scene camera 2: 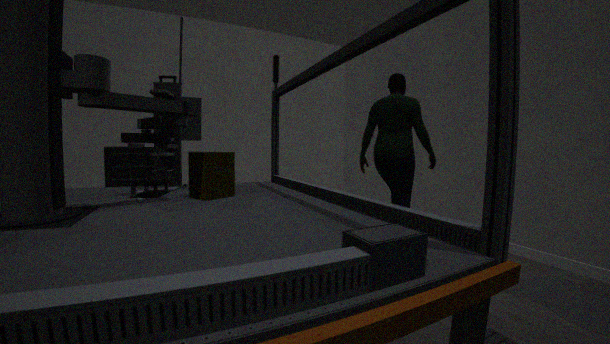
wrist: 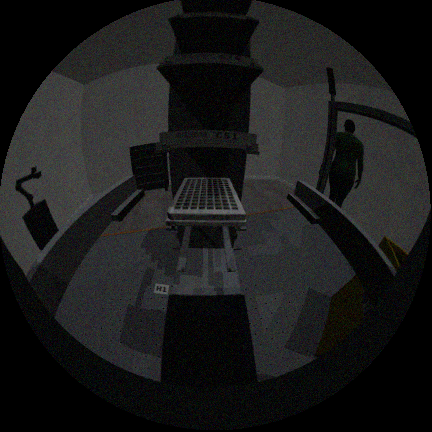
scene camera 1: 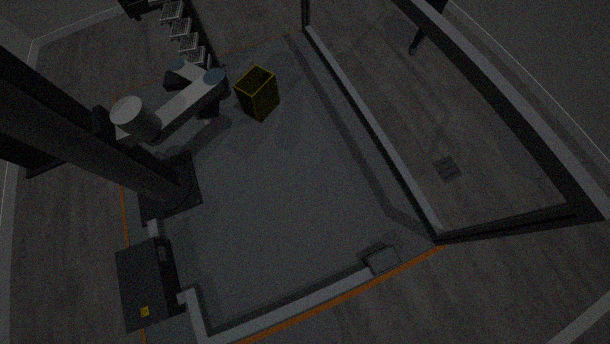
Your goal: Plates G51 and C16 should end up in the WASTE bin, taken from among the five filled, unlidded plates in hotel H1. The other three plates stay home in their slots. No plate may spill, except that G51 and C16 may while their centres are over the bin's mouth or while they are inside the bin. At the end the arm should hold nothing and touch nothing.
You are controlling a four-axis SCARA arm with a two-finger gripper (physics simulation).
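Frame: origin at the arm's base, x ahead, y left, z up, level; millimetres.
Where they show: gripper, fingertip midpoint: (scene camera 2: 160,146) (wrist: 217,182) (scene camera 1: 193,58); arm's base, origin of the base link: (scene camera 2: 34,221) (scene camera 1: 168,187).
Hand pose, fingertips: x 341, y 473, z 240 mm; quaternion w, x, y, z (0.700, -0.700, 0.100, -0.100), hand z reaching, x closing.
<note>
Things, the pixels of their top centre, and the offset from my fingertips. "pt": a spot on its surface instead.
- Hotel H1, surface spot: (wrist: 209,110) pt 89 mm up, 25 mm ahead, 126 mm left
- unlidded plate with white-edged wells, middle of its top: (wrist: 206,189) (scene camera 1: 195,55) 33 mm down, 7 mm ahead, 65 mm left
- G51, middle of its top: (wrist: 207,132) (scene camera 1: 187,41) 46 mm up, 7 mm ahead, 65 mm left
- higher plate, middle of its top: (wrist: 209,78) (scene camera 1: 179,27) 124 mm up, 7 mm ahead, 65 mm left
- yellow WASTE bin, middle of its top: (scene camera 2: 211,152) (scene camera 1: 253,79) 27 mm down, 227 mm ahead, 241 mm right
- small grey box, middle of its top: (scene camera 2: 385,232) (scene camera 1: 384,260) 152 mm down, 409 mm ahead, 1140 mm right
- dark cabinet, surface spot: (scene camera 1: 142,285) pt 112 mm down, 451 mm back, 882 mm right
Hotel H1 (scene camera 1: 202,35) (wrist: 209,110) stands beyond the arm with unlidded plates stacked in it. In the wrist view an unlidded plate with white-edged wells (wrist: 206,195) lies level on rails straight ahead; its label cannot be read. Above it is the front edge of a plate whose faint label seems to read G51 (wrist: 207,141). A higher plate (wrist: 210,62) has an unreadable label, so I cannot pick out C16. My gripper (wrist: 217,182) is open and empty, its fingers wide apart to either side of the line to the welled plate. The yellow WASTE bin (scene camera 1: 265,102) (scene camera 2: 212,175) (wrist: 345,315) stands right of the hotel.
The arm's link (scene camera 1: 185,105) (scene camera 2: 135,101) reaches from the column towards the hotel. A small grey box (scene camera 1: 383,259) (scene camera 2: 385,255) sits at the table's near corner. A dark cabinet (scene camera 1: 142,285) stands at the lower left. A person in green (scene camera 2: 396,125) (wrist: 347,155) stands beyond the frame.
</note>
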